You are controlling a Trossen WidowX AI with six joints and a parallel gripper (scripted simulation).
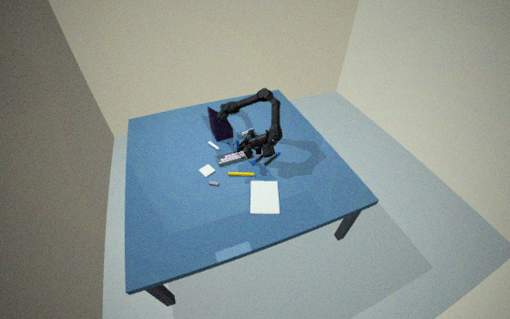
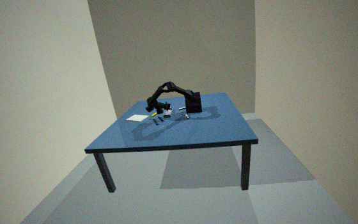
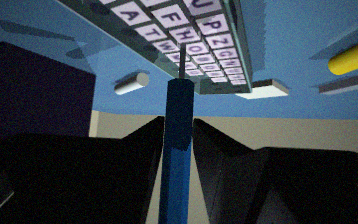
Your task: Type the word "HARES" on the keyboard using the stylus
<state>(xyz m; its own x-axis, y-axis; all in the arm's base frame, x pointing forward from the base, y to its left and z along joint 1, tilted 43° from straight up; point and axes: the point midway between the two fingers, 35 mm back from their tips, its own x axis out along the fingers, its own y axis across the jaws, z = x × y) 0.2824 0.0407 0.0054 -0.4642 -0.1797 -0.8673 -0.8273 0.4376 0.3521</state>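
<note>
The small white block is 30 mm ahead of my gripper tip, 210 mm to the right of it and 70 mm below it. Also, from my gripper tip: yellow marker 140 mm ahead, 50 mm to the right, 70 mm below; then blue stylus 10 mm below; then small grey piece 130 mm ahead, 210 mm to the right, 70 mm below.
</note>
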